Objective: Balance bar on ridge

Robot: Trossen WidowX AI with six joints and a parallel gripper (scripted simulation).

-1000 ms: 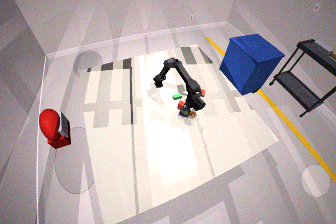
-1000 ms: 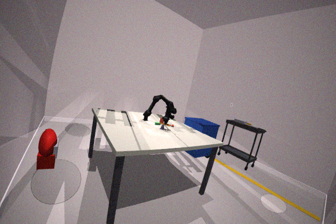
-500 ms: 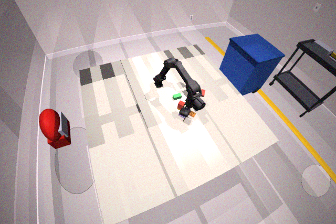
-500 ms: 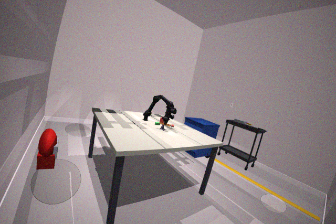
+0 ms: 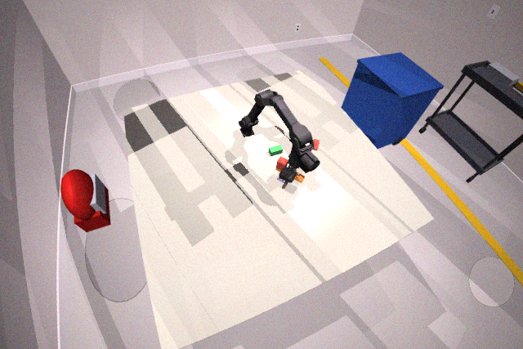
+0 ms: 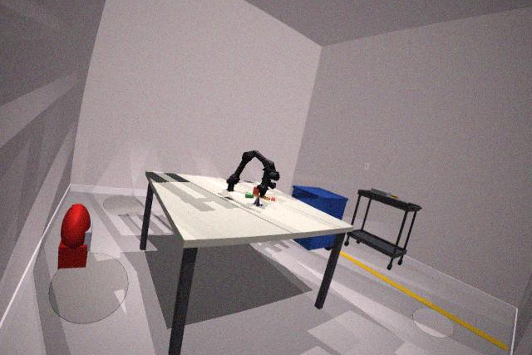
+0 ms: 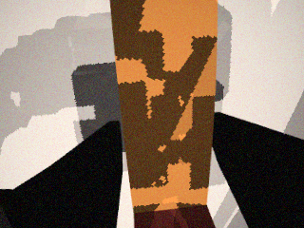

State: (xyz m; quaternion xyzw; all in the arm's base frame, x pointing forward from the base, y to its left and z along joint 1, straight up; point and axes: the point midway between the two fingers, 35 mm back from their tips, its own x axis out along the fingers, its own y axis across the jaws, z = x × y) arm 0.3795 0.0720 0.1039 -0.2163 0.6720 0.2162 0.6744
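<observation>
Right now the orange bar is 3 cm behind my gripper tip, 2 cm to the right of it and 2 cm above it. The rest, counted from my gripper tip: red block (15 cm behind, 24 cm to the left, 6 cm below); then green block (19 cm behind, 1 cm to the left, 5 cm below).
</observation>
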